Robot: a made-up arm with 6 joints. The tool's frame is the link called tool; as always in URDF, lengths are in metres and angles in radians.
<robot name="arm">
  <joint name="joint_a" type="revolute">
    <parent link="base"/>
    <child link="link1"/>
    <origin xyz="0 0 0.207"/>
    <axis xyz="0 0 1"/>
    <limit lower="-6.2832" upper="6.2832" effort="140" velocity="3.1"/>
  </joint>
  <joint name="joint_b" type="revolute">
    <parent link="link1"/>
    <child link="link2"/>
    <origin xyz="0 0.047 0" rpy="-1.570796 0 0"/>
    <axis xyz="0 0 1"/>
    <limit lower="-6.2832" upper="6.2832" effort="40" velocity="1.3"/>
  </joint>
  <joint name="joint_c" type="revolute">
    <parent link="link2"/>
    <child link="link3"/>
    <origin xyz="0 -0.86 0"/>
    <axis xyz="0 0 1"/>
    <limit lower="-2.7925" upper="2.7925" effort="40" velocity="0.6"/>
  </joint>
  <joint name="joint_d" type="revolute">
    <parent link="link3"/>
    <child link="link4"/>
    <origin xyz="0 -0.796 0" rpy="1.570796 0 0"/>
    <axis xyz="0 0 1"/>
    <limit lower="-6.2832" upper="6.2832" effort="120" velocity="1.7"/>
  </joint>
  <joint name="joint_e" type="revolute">
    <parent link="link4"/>
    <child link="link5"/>
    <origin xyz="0 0 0" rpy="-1.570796 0 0"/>
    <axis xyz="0 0 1"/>
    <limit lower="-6.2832" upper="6.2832" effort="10" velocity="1.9"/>
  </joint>
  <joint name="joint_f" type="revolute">
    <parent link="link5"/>
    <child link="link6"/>
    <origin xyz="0 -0.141 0" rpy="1.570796 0 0"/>
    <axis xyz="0 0 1"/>
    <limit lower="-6.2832" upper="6.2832" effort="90" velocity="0.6"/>
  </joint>
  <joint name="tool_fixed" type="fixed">
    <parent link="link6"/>
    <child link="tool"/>
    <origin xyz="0 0 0"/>
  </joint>
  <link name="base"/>
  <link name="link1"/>
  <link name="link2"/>
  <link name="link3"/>
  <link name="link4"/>
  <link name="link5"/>
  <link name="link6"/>
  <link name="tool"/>
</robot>
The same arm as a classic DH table. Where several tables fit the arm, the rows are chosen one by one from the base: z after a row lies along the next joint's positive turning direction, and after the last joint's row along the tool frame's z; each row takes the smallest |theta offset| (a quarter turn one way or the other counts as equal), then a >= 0, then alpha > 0; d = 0 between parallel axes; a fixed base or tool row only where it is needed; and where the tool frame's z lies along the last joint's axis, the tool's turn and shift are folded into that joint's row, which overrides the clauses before.
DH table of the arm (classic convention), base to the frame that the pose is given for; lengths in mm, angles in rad. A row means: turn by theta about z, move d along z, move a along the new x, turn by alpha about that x. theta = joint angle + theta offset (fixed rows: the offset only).
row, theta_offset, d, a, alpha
joint_a, 0.0000, 207.0, 0.0, -1.5708
joint_b, -1.5708, 0.0, 860.0, 0.0000
joint_c, 1.5708, 47.0, 0.0, 1.5708
joint_d, 0.0000, 796.0, 0.0, -1.5708
joint_e, 0.0000, 0.0, 0.0, 1.5708
joint_f, 0.0000, 141.0, 0.0, 0.0000
Joint limits (rad, base to tool): -6.2832..6.2832 -6.2832..6.2832 -2.7925..2.7925 -6.2832..6.2832 -6.2832..6.2832 -6.2832..6.2832

